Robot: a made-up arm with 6 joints. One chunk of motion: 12 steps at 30 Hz.
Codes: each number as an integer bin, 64 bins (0 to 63) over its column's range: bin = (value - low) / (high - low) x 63, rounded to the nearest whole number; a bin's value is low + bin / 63 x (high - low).
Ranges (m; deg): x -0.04..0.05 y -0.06..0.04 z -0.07..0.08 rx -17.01..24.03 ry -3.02..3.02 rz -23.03..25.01
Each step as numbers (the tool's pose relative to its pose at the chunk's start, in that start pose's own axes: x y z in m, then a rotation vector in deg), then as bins.
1 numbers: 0.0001 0.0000 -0.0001 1.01 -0.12 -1.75
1 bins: 28 38 29 28 30 28
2 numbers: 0.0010 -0.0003 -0.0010 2.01 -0.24 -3.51
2 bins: 29 38 29 29 29 26
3 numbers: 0.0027 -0.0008 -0.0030 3.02 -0.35 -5.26
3 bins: 30 37 28 31 28 23
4 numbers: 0.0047 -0.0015 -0.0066 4.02 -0.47 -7.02
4 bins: 31 37 27 32 27 21
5 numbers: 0.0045 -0.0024 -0.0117 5.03 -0.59 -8.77
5 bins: 31 36 24 34 25 19
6 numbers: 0.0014 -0.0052 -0.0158 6.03 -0.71 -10.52
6 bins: 29 35 23 35 24 16
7 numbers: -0.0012 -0.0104 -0.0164 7.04 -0.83 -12.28
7 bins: 27 31 23 37 23 14
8 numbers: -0.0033 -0.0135 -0.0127 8.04 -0.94 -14.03
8 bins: 26 29 24 38 22 12
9 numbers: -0.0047 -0.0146 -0.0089 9.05 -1.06 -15.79
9 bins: 25 29 26 40 20 9
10 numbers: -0.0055 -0.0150 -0.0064 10.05 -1.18 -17.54
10 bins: 24 28 27 42 19 7
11 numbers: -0.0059 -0.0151 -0.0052 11.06 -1.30 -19.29
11 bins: 24 28 27 43 18 5
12 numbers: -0.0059 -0.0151 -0.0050 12.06 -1.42 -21.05
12 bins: 24 28 27 45 17 3
